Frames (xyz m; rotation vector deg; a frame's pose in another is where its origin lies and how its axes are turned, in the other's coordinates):
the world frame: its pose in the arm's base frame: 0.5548 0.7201 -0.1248 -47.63 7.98 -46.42
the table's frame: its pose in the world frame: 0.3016 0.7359 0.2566 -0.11 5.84 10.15
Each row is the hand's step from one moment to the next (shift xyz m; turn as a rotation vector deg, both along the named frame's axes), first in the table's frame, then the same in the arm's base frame.
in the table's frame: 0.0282 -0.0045 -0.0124 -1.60 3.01 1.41
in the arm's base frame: 0.0130 -0.0278 -0.0055 0.87 3.38 -1.19
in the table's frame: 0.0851 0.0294 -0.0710 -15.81 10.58 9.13
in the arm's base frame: 0.0425 -0.0795 -0.0709 -2.53 20.91 -1.22
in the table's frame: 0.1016 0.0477 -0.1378 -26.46 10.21 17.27
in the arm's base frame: 0.0308 -0.1167 -0.1304 -6.70 32.18 4.74
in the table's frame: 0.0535 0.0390 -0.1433 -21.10 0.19 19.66
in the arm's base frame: -0.0117 -0.0922 -0.1276 -6.12 24.69 13.60
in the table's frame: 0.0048 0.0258 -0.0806 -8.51 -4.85 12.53
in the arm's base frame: -0.0237 -0.0330 -0.0744 -2.49 9.86 12.22
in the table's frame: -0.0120 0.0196 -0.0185 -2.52 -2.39 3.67
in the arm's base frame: -0.0090 0.0083 -0.0269 -1.19 2.40 4.28
